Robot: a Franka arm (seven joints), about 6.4 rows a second.
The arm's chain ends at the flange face. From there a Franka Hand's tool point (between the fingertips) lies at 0.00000 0.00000 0.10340 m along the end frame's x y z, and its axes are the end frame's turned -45 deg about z.
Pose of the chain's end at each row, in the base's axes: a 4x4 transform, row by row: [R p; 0 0 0 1], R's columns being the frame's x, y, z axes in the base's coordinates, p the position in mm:
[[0.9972, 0.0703, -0.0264, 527.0], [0.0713, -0.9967, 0.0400, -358.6], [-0.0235, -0.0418, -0.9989, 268.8], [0, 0, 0, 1]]
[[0.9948, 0.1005, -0.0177, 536.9], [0.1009, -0.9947, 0.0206, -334.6], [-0.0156, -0.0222, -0.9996, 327.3], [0, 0, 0, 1]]
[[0.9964, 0.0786, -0.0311, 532.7], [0.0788, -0.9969, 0.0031, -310.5], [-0.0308, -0.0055, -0.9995, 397.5], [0, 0, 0, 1]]
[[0.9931, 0.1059, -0.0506, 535.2], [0.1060, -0.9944, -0.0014, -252.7], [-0.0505, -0.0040, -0.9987, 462.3], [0, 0, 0, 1]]
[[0.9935, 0.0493, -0.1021, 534.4], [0.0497, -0.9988, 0.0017, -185.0], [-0.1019, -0.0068, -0.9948, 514.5], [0, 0, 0, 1]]
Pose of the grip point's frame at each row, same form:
[[0.6554, 0.7548, -0.0264, 524.3], [0.7552, -0.6544, 0.0400, -354.5], [0.0129, -0.0462, -0.9989, 165.5], [0, 0, 0, 1]]
[[0.6324, 0.7745, -0.0177, 535.1], [0.7747, -0.6320, 0.0206, -332.5], [0.0047, -0.0267, -0.9996, 223.9], [0, 0, 0, 1]]
[[0.6490, 0.7601, -0.0311, 529.5], [0.7606, -0.6492, 0.0031, -310.2], [-0.0179, -0.0257, -0.9995, 294.2], [0, 0, 0, 1]]
[[0.6273, 0.7771, -0.0506, 530.0], [0.7781, -0.6282, -0.0014, -252.8], [-0.0329, -0.0385, -0.9987, 359.0], [0, 0, 0, 1]]
[[0.6677, 0.7374, -0.1021, 523.8], [0.7414, -0.6711, 0.0017, -184.8], [-0.0672, -0.0769, -0.9948, 411.6], [0, 0, 0, 1]]

